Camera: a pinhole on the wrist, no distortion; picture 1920 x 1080 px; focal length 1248.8 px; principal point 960.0 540.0 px. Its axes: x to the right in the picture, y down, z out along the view. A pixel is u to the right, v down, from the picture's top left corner.
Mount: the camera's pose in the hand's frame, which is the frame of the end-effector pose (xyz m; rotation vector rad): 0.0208 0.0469 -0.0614 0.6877 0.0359 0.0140
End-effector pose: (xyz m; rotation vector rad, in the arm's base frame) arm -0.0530 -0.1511 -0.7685 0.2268 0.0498 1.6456
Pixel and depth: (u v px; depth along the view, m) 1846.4 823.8 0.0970
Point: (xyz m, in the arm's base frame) -0.0591 -0.0618 -0.7319
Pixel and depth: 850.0 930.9 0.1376
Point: -0.0338 -0.1442 -0.6971
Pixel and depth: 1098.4 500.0 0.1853
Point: 0.0306 -0.1045 -0.6997
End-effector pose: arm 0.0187 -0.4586 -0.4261 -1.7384 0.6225 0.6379
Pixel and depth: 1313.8 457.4 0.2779
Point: 0.1809 -0.3001 -0.4374
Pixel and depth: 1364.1 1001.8 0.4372
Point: 0.1780 -0.0873 -0.5656
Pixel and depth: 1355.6 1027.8 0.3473
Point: 0.1369 -0.1750 -0.5468
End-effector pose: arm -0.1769 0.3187 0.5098 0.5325 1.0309 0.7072
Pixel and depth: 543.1 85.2 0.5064
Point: 0.0920 -0.0725 0.3842
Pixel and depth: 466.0 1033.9 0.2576
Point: -0.0044 0.2242 0.6103
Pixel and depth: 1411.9 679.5 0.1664
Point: -0.0666 0.3496 0.4621
